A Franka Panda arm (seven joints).
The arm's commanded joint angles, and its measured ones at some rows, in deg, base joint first. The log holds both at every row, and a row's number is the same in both.
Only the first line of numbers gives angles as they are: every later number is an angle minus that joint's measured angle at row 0.
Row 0, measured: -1.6, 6.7, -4.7, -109.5, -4.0, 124.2, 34.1
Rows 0 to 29, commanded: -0.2, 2.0, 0.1, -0.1, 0.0, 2.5, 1.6; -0.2, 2.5, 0.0, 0.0, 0.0, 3.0, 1.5; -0.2, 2.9, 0.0, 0.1, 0.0, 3.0, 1.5; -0.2, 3.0, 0.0, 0.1, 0.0, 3.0, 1.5; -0.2, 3.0, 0.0, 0.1, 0.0, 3.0, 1.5; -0.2, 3.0, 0.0, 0.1, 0.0, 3.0, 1.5; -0.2, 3.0, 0.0, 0.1, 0.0, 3.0, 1.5; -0.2, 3.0, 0.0, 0.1, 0.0, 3.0, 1.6; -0.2, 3.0, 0.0, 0.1, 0.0, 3.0, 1.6; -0.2, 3.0, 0.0, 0.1, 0.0, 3.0, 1.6; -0.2, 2.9, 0.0, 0.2, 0.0, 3.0, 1.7; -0.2, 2.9, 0.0, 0.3, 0.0, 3.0, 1.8; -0.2, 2.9, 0.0, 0.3, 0.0, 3.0, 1.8; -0.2, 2.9, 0.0, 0.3, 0.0, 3.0, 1.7; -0.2, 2.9, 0.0, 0.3, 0.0, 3.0, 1.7; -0.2, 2.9, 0.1, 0.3, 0.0, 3.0, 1.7; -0.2, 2.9, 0.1, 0.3, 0.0, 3.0, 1.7; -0.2, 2.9, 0.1, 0.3, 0.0, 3.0, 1.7; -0.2, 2.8, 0.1, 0.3, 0.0, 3.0, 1.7; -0.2, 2.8, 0.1, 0.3, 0.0, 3.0, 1.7; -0.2, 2.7, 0.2, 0.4, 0.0, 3.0, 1.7; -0.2, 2.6, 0.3, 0.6, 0.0, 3.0, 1.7; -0.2, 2.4, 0.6, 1.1, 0.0, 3.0, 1.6; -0.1, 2.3, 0.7, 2.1, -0.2, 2.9, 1.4; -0.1, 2.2, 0.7, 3.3, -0.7, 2.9, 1.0; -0.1, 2.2, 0.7, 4.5, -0.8, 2.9, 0.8; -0.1, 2.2, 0.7, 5.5, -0.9, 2.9, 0.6; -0.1, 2.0, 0.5, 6.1, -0.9, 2.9, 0.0; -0.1, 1.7, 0.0, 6.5, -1.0, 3.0, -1.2; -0.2, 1.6, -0.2, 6.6, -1.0, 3.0, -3.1
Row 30, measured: 0.1, 2.2, 0.2, 5.4, -0.1, 2.6, 0.0
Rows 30 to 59, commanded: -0.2, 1.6, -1.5, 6.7, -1.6, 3.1, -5.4; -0.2, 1.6, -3.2, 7.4, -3.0, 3.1, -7.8; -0.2, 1.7, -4.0, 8.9, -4.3, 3.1, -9.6; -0.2, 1.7, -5.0, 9.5, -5.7, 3.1, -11.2; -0.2, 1.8, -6.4, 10.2, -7.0, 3.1, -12.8; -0.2, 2.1, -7.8, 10.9, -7.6, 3.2, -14.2; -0.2, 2.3, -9.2, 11.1, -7.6, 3.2, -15.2; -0.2, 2.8, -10.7, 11.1, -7.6, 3.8, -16.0; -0.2, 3.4, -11.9, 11.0, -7.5, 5.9, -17.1; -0.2, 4.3, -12.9, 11.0, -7.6, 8.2, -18.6; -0.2, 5.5, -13.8, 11.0, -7.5, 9.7, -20.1; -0.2, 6.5, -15.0, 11.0, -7.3, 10.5, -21.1; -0.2, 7.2, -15.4, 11.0, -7.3, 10.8, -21.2; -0.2, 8.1, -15.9, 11.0, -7.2, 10.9, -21.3; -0.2, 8.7, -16.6, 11.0, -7.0, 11.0, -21.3; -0.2, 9.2, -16.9, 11.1, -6.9, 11.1, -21.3; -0.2, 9.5, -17.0, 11.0, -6.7, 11.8, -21.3; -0.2, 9.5, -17.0, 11.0, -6.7, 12.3, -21.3; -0.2, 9.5, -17.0, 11.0, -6.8, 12.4, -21.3; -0.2, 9.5, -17.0, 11.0, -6.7, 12.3, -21.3; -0.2, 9.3, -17.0, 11.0, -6.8, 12.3, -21.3; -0.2, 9.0, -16.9, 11.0, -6.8, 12.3, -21.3; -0.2, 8.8, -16.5, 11.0, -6.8, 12.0, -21.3; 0.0, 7.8, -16.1, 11.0, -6.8, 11.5, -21.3; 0.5, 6.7, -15.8, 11.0, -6.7, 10.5, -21.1; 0.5, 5.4, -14.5, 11.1, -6.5, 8.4, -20.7; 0.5, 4.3, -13.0, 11.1, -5.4, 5.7, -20.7; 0.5, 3.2, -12.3, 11.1, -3.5, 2.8, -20.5; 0.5, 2.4, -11.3, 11.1, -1.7, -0.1, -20.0; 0.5, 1.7, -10.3, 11.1, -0.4, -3.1, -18.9
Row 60, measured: 0.6, 5.1, -13.2, 11.3, -4.0, 4.8, -20.7
